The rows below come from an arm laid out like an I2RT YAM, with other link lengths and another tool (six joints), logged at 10 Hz.
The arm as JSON. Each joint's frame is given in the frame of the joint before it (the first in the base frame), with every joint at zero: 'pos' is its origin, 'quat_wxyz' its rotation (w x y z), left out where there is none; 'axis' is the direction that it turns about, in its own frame. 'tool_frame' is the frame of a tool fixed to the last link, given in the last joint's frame.
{
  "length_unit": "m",
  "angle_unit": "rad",
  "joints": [
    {
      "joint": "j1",
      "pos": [
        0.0,
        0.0,
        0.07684
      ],
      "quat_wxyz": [
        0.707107,
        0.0,
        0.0,
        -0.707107
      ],
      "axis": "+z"
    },
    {
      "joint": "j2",
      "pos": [
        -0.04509,
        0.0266,
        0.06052
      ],
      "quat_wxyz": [
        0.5,
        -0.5,
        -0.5,
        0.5
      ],
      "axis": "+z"
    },
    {
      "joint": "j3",
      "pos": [
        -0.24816,
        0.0,
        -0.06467
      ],
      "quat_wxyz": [
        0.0,
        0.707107,
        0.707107,
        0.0
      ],
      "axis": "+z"
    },
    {
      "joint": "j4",
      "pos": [
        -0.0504,
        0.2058,
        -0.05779
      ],
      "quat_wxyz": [
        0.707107,
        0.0,
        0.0,
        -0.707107
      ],
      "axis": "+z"
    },
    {
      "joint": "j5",
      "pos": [
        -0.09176,
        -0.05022,
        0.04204
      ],
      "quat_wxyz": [
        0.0,
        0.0,
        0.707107,
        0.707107
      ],
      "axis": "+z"
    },
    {
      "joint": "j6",
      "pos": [
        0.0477,
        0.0,
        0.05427
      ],
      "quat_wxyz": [
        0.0,
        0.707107,
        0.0,
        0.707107
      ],
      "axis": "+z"
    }
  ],
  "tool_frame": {
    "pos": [
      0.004,
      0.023,
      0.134
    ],
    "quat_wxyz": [
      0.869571,
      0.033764,
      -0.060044,
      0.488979
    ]
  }
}
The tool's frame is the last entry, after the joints.
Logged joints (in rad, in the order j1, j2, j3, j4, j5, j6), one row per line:
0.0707, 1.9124, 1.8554, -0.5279, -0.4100, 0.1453
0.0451, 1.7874, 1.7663, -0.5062, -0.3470, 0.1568
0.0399, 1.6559, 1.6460, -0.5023, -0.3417, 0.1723
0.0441, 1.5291, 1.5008, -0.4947, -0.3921, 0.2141
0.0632, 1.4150, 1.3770, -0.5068, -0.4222, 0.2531
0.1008, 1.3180, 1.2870, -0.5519, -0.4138, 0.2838
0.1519, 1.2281, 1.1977, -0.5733, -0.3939, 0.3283
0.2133, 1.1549, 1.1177, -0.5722, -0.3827, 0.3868
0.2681, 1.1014, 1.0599, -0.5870, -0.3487, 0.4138
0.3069, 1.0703, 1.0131, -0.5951, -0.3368, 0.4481
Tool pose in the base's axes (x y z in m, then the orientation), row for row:
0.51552, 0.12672, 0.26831, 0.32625, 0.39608, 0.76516, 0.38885
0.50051, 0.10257, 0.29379, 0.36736, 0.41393, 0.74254, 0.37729
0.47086, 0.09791, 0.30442, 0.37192, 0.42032, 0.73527, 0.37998
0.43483, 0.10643, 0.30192, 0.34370, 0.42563, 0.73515, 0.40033
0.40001, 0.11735, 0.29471, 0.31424, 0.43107, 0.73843, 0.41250
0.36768, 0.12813, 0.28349, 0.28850, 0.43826, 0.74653, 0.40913
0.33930, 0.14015, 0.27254, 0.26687, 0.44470, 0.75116, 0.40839
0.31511, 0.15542, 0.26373, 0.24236, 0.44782, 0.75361, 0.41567
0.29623, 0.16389, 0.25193, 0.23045, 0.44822, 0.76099, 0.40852
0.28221, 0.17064, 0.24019, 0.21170, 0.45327, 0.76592, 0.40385
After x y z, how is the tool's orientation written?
As a quaternion, w x y z.
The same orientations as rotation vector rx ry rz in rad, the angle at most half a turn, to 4 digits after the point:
1.0379, 2.0050, 1.0189
1.0633, 1.9075, 0.9692
1.0774, 1.8847, 0.9740
1.1059, 1.9100, 1.0401
1.1362, 1.9464, 1.0873
1.1701, 1.9931, 1.0923
1.2003, 2.0275, 1.1023
1.2241, 2.0600, 1.1362
1.2328, 2.0931, 1.1237
1.2592, 2.1277, 1.1219

